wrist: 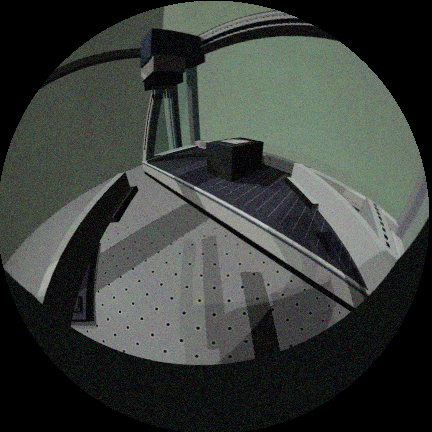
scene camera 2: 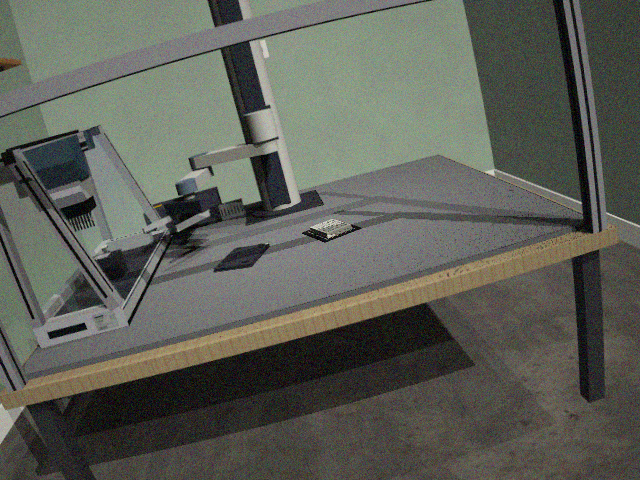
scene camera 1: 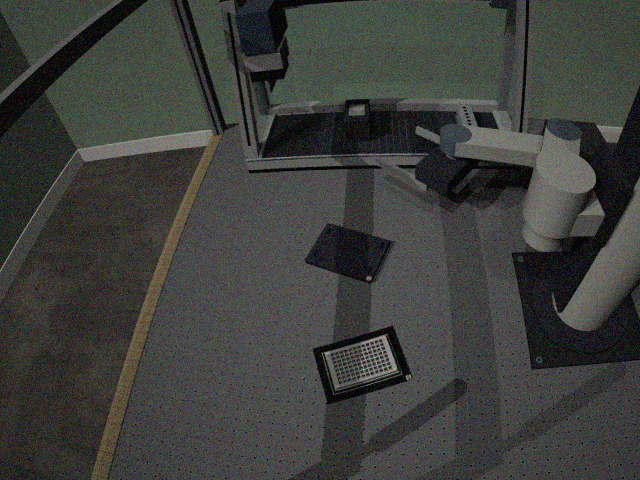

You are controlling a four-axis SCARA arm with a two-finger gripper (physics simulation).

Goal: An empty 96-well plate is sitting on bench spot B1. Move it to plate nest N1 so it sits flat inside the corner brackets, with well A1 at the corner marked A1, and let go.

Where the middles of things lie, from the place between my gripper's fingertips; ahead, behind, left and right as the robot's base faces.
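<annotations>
The pipetting head [scene camera 1: 276, 60] is 22 cm above my hand, and it is also 32 cm ahead of my hand and 12 cm to the right of it. As for the flat black pad [scene camera 1: 318, 351], I find it 52 cm to the left of my hand, 8 cm ahead of it and 13 cm below it.
</annotations>
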